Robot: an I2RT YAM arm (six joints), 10 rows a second.
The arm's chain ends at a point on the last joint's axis. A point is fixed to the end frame.
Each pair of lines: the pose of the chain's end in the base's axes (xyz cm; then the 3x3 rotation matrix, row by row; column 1 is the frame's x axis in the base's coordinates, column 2 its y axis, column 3 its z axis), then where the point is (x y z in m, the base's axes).
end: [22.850, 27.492, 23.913], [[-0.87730, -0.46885, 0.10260], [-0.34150, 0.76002, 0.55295], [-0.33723, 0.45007, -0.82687]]
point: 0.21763 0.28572 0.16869
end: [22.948, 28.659, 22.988], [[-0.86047, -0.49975, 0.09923], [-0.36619, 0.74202, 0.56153], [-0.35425, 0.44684, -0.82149]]
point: 0.21947 0.29753 0.15934
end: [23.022, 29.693, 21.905], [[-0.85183, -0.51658, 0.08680], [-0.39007, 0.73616, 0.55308], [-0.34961, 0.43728, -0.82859]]
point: 0.21999 0.30674 0.14837
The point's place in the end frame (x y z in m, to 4 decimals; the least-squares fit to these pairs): 0.0296 -0.0184 0.0631
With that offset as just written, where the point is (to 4 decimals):
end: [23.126, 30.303, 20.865], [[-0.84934, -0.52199, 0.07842], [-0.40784, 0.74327, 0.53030], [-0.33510, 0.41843, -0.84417]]
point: 0.2207 0.3107 0.1378
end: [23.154, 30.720, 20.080], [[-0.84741, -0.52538, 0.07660], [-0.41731, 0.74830, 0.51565], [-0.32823, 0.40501, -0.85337]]
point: 0.2210 0.3136 0.1298
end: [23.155, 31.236, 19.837], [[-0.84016, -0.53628, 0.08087], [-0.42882, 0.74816, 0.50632], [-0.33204, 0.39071, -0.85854]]
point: 0.2217 0.3178 0.1272
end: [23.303, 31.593, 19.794], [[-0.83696, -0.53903, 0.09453], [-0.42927, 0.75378, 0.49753], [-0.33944, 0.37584, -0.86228]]
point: 0.2241 0.3207 0.1266
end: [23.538, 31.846, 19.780], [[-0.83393, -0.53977, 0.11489], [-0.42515, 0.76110, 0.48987], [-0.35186, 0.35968, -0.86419]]
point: 0.2279 0.3228 0.1262
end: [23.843, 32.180, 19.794], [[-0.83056, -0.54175, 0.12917], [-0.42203, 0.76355, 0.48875], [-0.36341, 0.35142, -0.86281]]
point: 0.2320 0.3261 0.1263
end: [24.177, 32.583, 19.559], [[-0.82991, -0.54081, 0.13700], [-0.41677, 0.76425, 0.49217], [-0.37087, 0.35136, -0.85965]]
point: 0.2358 0.3305 0.1239
